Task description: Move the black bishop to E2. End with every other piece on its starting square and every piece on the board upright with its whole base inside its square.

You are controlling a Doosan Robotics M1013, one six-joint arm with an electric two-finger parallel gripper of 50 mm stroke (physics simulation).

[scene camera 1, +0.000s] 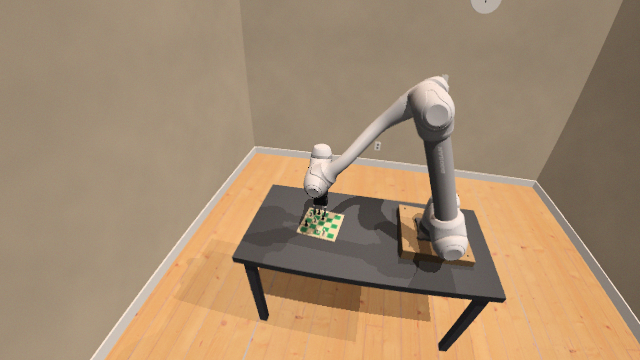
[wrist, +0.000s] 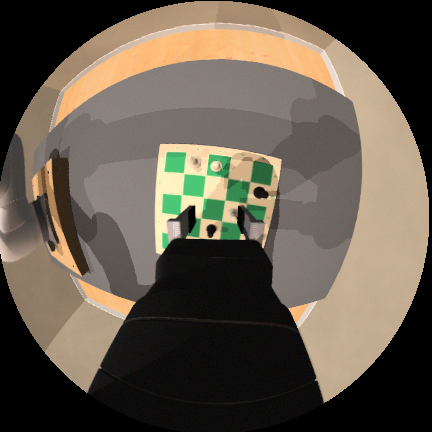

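Pixels of known places: gripper, fingertip midpoint: (scene camera 1: 319,214) (wrist: 216,213); arm's base, origin of the base link: (wrist: 46,217).
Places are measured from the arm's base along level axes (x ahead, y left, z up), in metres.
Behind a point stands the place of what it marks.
Note:
The chessboard (scene camera 1: 337,227) {x 0.523, y 0.039, z -0.037 m} (wrist: 157,220) {x 0.514, y 0.002, z -0.038 m} lies on the table with green and cream squares. My gripper (scene camera 1: 320,212) {x 0.627, y 0.039, z 0.040 m} (wrist: 216,213) {x 0.627, y 0.039, z 0.040 m} is open and empty, low over the back part of the board. A black piece (scene camera 1: 323,218) {x 0.613, y -0.005, z -0.027 m} (wrist: 211,230) {x 0.620, y -0.005, z -0.016 m} stands near the fingers. Another dark piece (scene camera 1: 319,212) {x 0.646, y -0.048, z -0.025 m} shows between the fingertips in the scene view; the gripper body hides that area in the wrist view. A third black piece (scene camera 1: 306,223) {x 0.697, y 0.063, z -0.021 m} (wrist: 260,192) {x 0.694, y 0.063, z -0.008 m} stands near the board's left edge in the scene view. The pieces are too small to tell which is the bishop, and the square labels are unreadable.
Two white pieces (wrist: 195,161) {x 0.591, y 0.107, z -0.023 m} (wrist: 216,166) {x 0.625, y 0.098, z -0.007 m} stand near the board's front edge. Another white piece (wrist: 233,213) {x 0.654, y 0.026, z -0.016 m} stands close to the right finger in the wrist view. The dark table (scene camera 1: 370,250) {x 0.327, y 0.163, z -0.043 m} carries the board and the robot's wooden base plate (scene camera 1: 409,240) {x 0.133, y 0.105, z 0.014 m}.

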